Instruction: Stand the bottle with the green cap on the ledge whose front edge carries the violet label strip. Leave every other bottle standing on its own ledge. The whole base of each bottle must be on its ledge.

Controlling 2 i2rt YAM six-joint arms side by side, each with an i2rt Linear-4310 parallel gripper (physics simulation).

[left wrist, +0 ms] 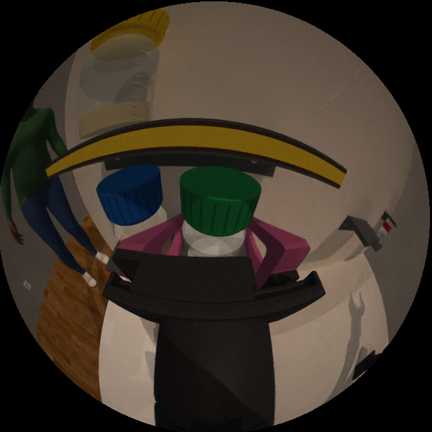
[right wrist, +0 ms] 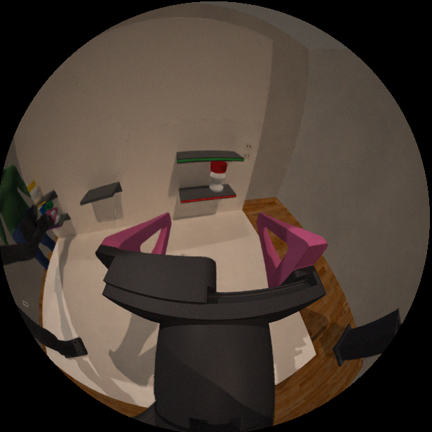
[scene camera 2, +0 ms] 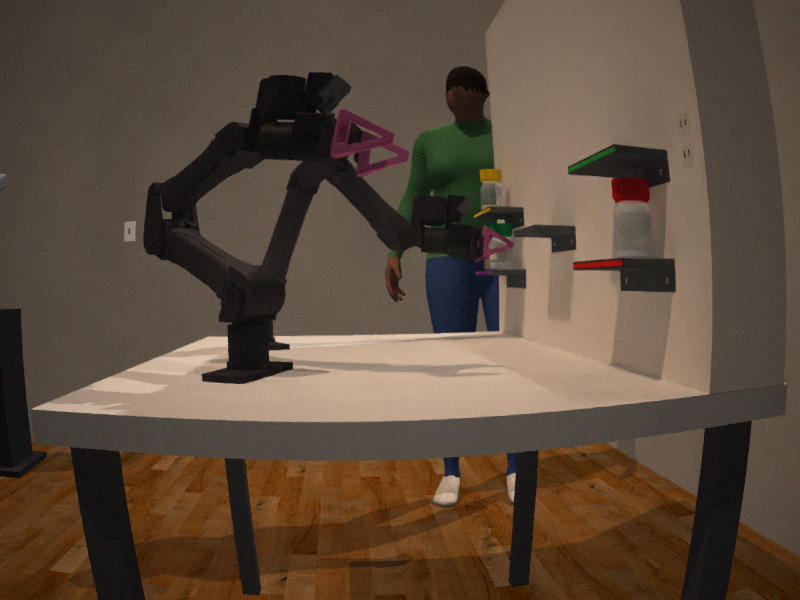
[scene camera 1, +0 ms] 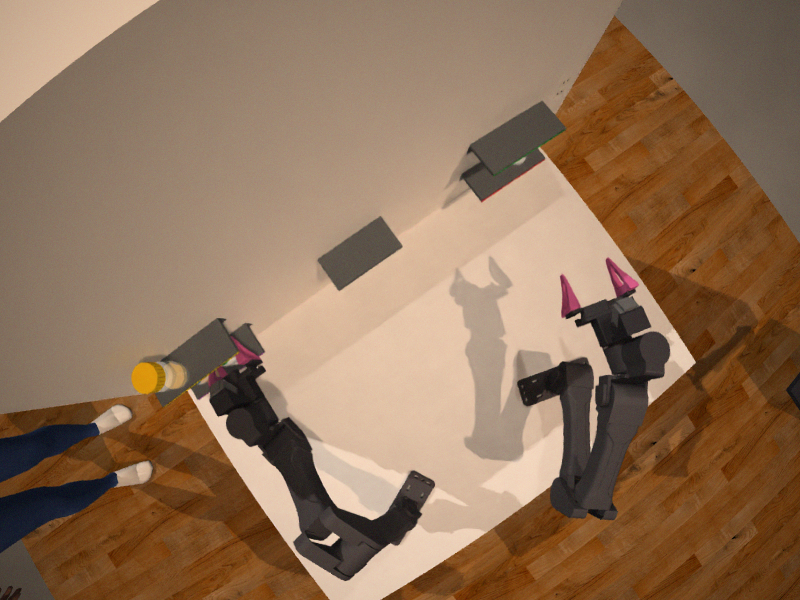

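Pixels of known places: left gripper, fingertip midpoint: [scene camera 2: 510, 247]; right gripper, fingertip midpoint: [scene camera 2: 401, 147] [scene camera 1: 584, 266]; left arm's base, link origin: [scene camera 1: 404, 507]; right arm's base, link origin: [scene camera 2: 249, 374] [scene camera 1: 555, 381].
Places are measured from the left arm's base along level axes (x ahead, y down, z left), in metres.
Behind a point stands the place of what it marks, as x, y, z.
Observation:
The green-capped bottle [scene camera 2: 500, 229] {0.510, -0.248, -0.181} [left wrist: 220, 202] stands upright between the fingers of my left gripper [scene camera 1: 226, 360] [left wrist: 213, 217]. The gripper is partly open. In scene camera 2 the bottle's base appears at the top of the violet-strip ledge [scene camera 2: 510, 274] {0.508, -0.145, -0.216}; whether all of it is on the ledge cannot be told. A blue-capped bottle [left wrist: 131, 195] stands beside it, at the left in the left wrist view, its base hidden. A yellow-capped bottle [scene camera 1: 148, 377] {0.552, -0.402, -0.096} [scene camera 2: 491, 187] {0.542, -0.355, -0.113} stands on the yellow-strip ledge [scene camera 1: 201, 347] {0.540, -0.297, -0.165} [left wrist: 200, 136] above. My right gripper [scene camera 1: 585, 268] {-0.024, -0.312, -0.656} [right wrist: 213, 217] is open and empty over the table.
A red-capped bottle [scene camera 2: 631, 222] {0.170, -0.203, -0.897} [right wrist: 217, 175] stands on the red-strip ledge [scene camera 2: 648, 276] {0.233, -0.135, -0.872} [right wrist: 192, 194], under the green-strip ledge [scene camera 1: 516, 136] {0.207, -0.297, -0.840} [scene camera 2: 620, 161] {0.173, -0.285, -0.883}. A bare middle ledge [scene camera 1: 359, 253] {0.374, -0.227, -0.483} [scene camera 2: 563, 231] {0.356, -0.216, -0.563} sits between the two stacks. The yellow-strip ledge hangs close above the green cap.

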